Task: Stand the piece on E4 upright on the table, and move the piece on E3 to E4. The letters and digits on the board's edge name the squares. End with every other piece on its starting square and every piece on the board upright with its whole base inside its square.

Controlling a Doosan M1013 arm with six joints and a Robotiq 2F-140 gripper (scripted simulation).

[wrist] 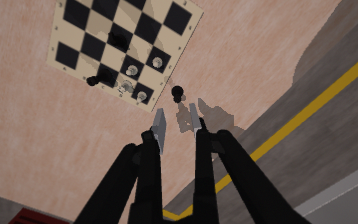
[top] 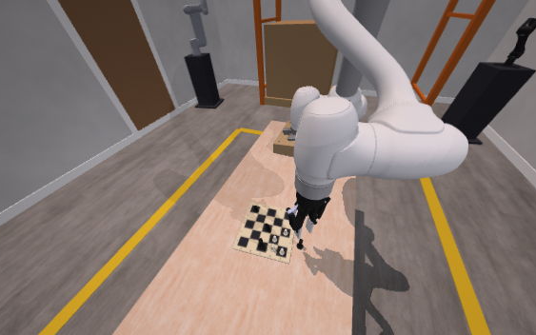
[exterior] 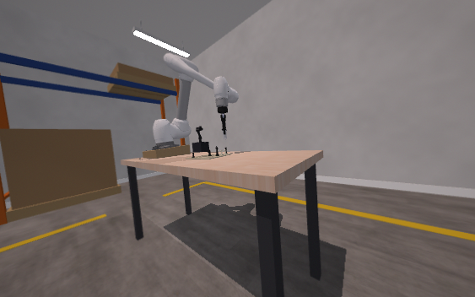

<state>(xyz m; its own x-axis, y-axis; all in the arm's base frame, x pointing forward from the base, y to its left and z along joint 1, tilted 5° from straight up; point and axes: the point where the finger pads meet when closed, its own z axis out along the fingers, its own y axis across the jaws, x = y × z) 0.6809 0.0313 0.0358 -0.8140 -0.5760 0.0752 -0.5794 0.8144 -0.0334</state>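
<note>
Now: the pale piece 12 cm below my hand, 10 cm to the right of it and 3 cm ahead of it. Round my hand: chessboard 14 cm to the right, 14 cm below, 5 cm behind.
</note>
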